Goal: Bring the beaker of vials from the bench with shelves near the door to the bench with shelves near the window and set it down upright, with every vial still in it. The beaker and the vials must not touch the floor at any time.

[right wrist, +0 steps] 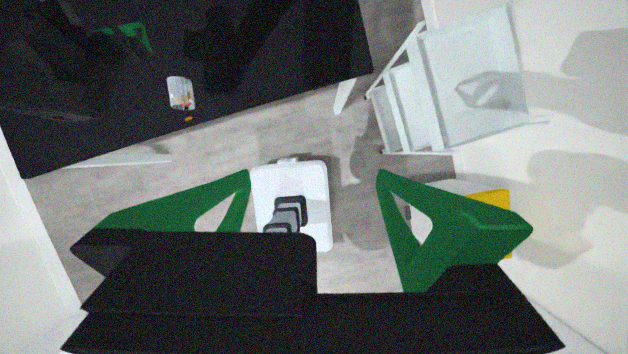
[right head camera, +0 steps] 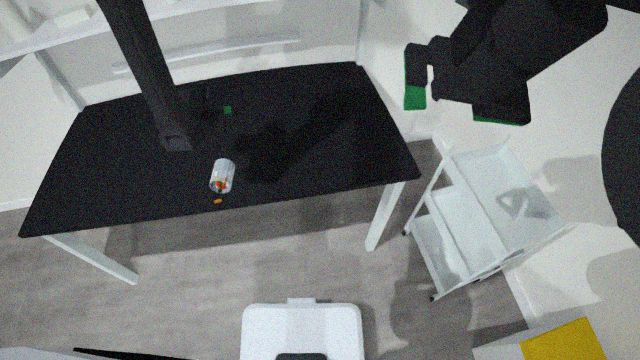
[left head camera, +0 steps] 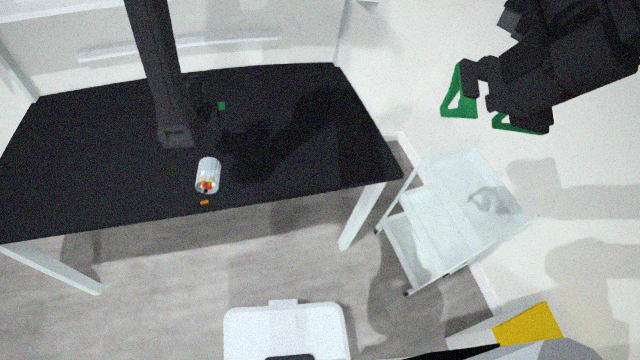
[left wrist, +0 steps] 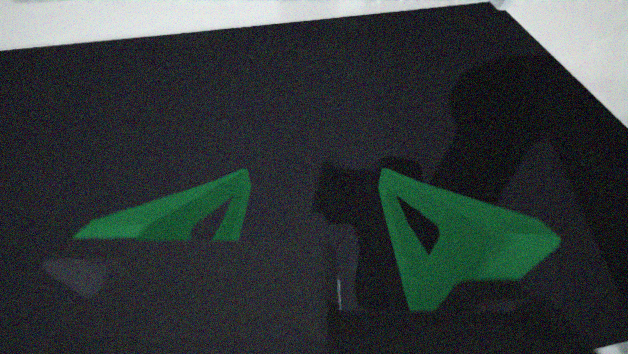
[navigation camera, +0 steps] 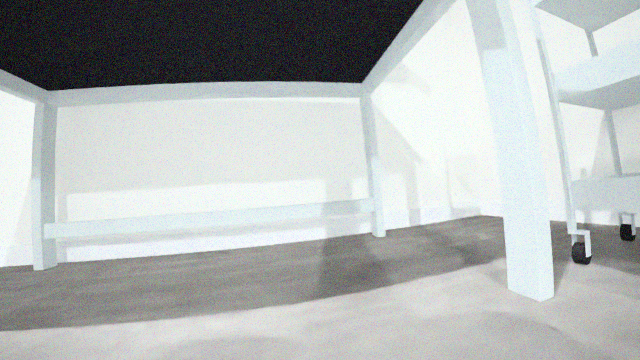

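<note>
The clear beaker [left head camera: 208, 172] [right head camera: 222, 172] [right wrist: 180, 90] appears to lie on its side near the front edge of the black bench top [left head camera: 100, 190] [right head camera: 125, 190] [left wrist: 150, 125]. Orange, red and dark bits of vials show in its near end. A small orange piece, apparently a vial [left head camera: 204, 202] [right head camera: 218, 201] [right wrist: 188, 118], lies outside it, nearer the edge. My left gripper [left wrist: 314, 176] is open and empty over the bench, farther back than the beaker; its arm partly hides it in the head views. My right gripper [left head camera: 488, 119] [right head camera: 451, 111] [right wrist: 313, 176] is open and empty, right of the bench.
A white cart [left head camera: 439, 212] [right head camera: 467, 230] stands at the bench's right end. A white bench leg [navigation camera: 525, 175] stands before it in the navigation view. My white base [left head camera: 250, 325] [right head camera: 265, 330] is in front of the bench. A yellow panel [left head camera: 527, 325] [right head camera: 565, 340] shows at lower right.
</note>
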